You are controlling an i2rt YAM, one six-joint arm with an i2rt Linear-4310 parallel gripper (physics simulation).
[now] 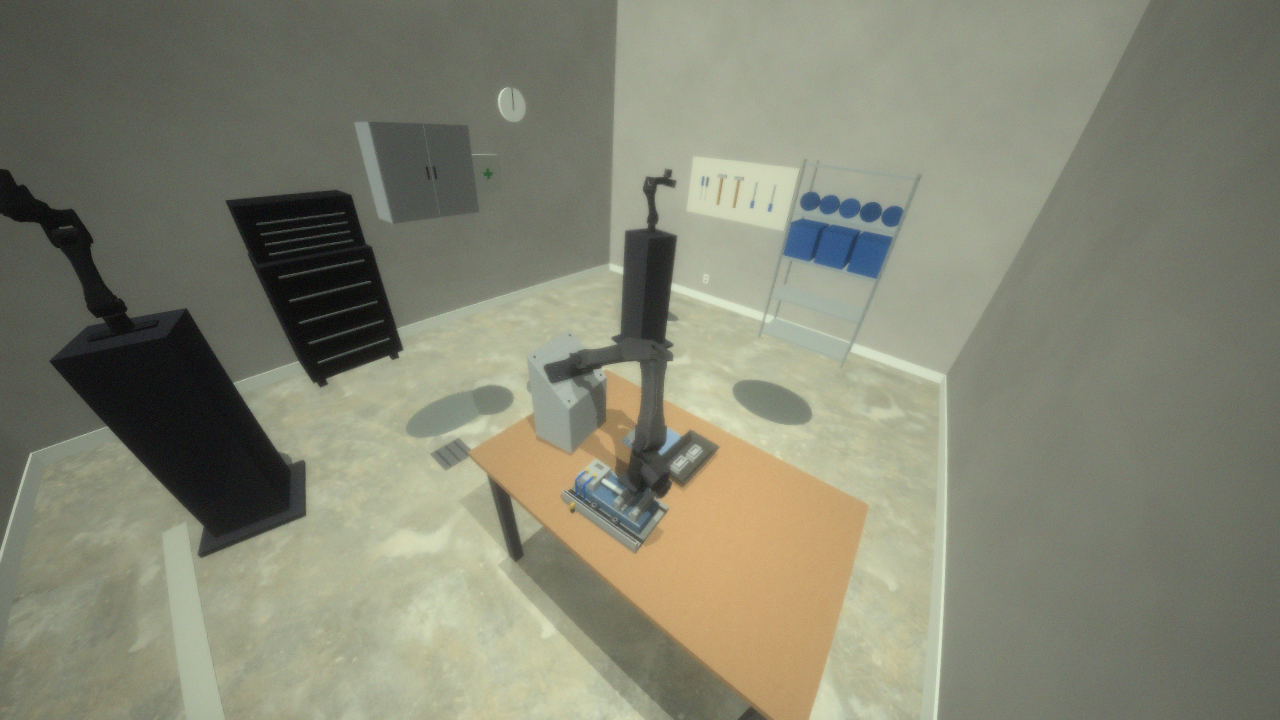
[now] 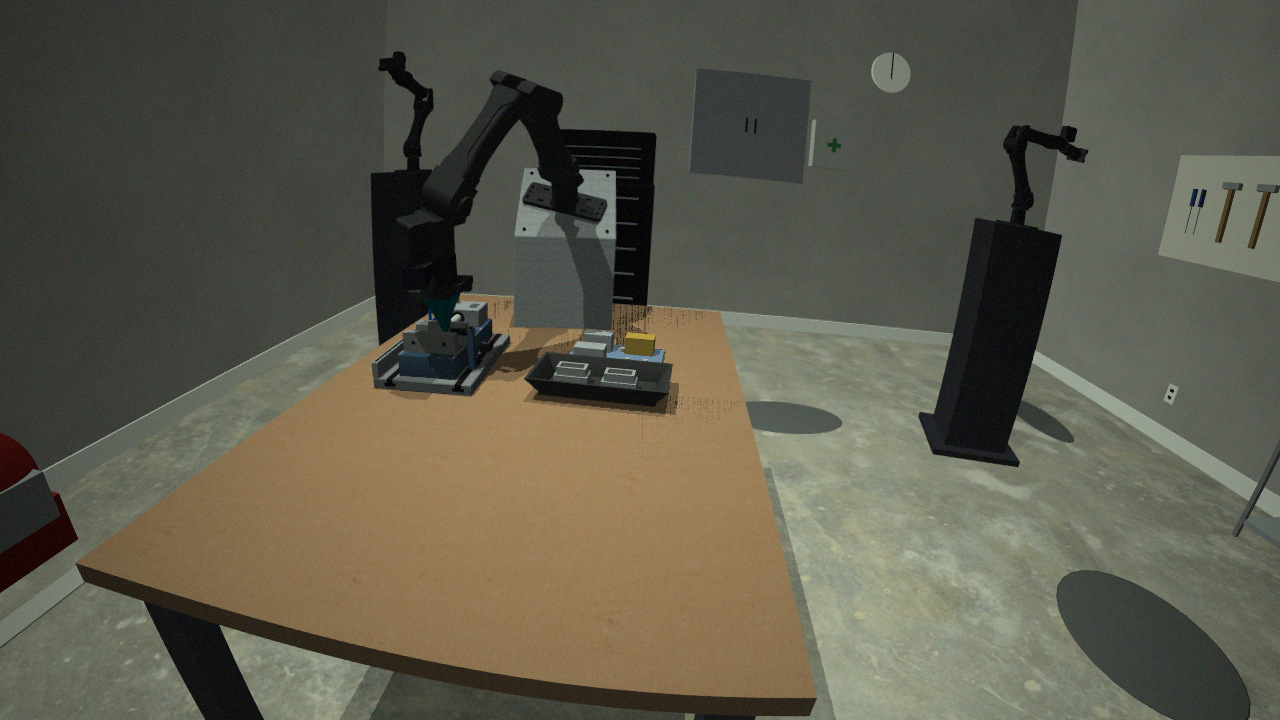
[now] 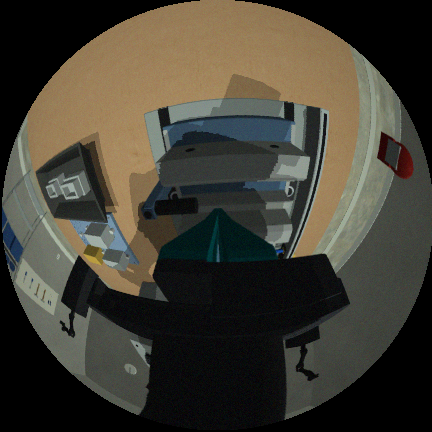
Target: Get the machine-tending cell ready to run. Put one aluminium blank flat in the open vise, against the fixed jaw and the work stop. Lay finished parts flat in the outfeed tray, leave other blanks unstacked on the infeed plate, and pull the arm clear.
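Places are measured from the arm's base along level axes (x left, y back, z up), in metres.
Pixels of known places: gripper, between the fingertips: (image 1: 633,494) (image 2: 446,331) (image 3: 217,214); arm's base, origin of its link: (image 1: 569,368) (image 2: 564,202).
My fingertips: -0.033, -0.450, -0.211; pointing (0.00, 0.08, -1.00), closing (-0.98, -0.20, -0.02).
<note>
For each thing: its top centre in the pictures, then the offset to it from my fingertips, as dx, dy, dz. "spot": a spot on its surface instead. Level surfaces: height alone.
- vise, centre of its top: (image 3: 240,263) (image 2: 445,315) (image 1: 616,486) -0.034, +0.047, +0.014
- grey stepped piece, a spot on its surface: (image 3: 240,199) spot: -0.017, -0.012, -0.010
- black cylinder, a spot on its surface: (image 3: 176,206) spot: +0.033, -0.010, +0.010
- blue infeed plate, centre of its top: (image 2: 615,357) (image 3: 97,239) (image 1: 652,438) +0.265, +0.209, -0.076
- yellow block, centre of its top: (image 2: 640,336) (image 3: 91,259) +0.299, +0.266, -0.041
- wooden table, height of its surface: dz -0.085
My gripper (image 2: 443,327) (image 3: 217,214) is shut, its teal fingertips together with nothing between them, low over the vise (image 1: 617,506) (image 2: 432,361) (image 3: 232,169). Its jaws stand apart. A grey stepped piece (image 3: 240,199) shows between the near jaw and the fingers; I cannot tell if it is a blank. The black cylinder (image 3: 176,206) on a blue post stands at the vise's side. Two finished parts (image 2: 619,376) (image 3: 75,187) lie flat, pockets up, in the dark outfeed tray (image 2: 597,390) (image 3: 75,211). Two grey blanks (image 2: 589,348) (image 3: 98,234) sit side by side on the blue infeed plate (image 3: 119,231).
A yellow block (image 2: 640,343) (image 3: 93,254) sits beside the blanks. A tall grey machine box (image 1: 568,407) (image 2: 563,282) stands behind the vise on the wooden table (image 1: 716,555) (image 2: 501,501). Two black pedestals (image 1: 192,429) (image 2: 1002,340) with small arms stand off the table.
</note>
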